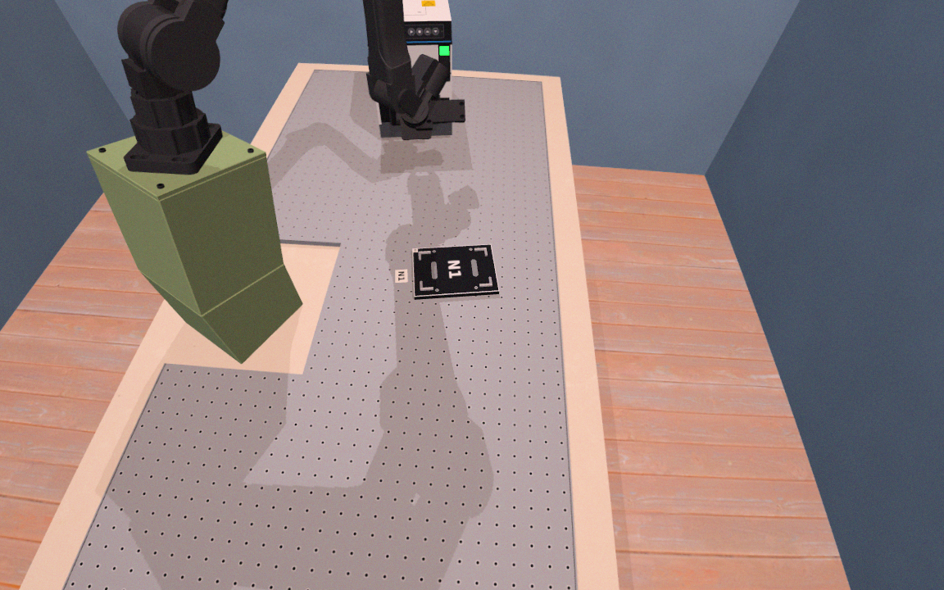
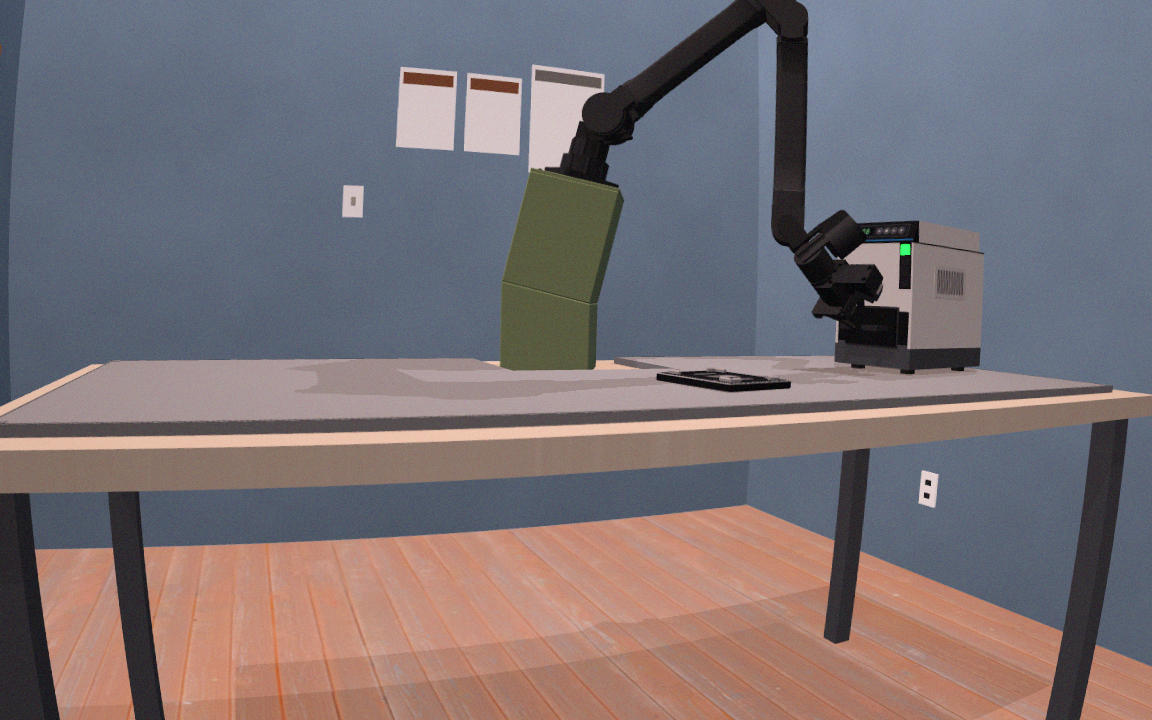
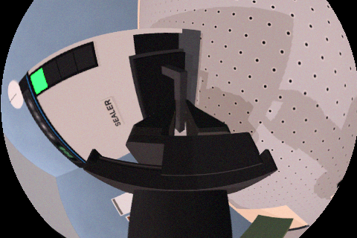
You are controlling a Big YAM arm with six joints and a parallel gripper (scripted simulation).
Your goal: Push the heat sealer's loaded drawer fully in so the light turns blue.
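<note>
Right now the black drawer is 110 mm to the left of my hand and 10 mm below it. Also, from my hand: small white label: 400 mm to the right, 90 mm below, 30 mm behind.
</note>
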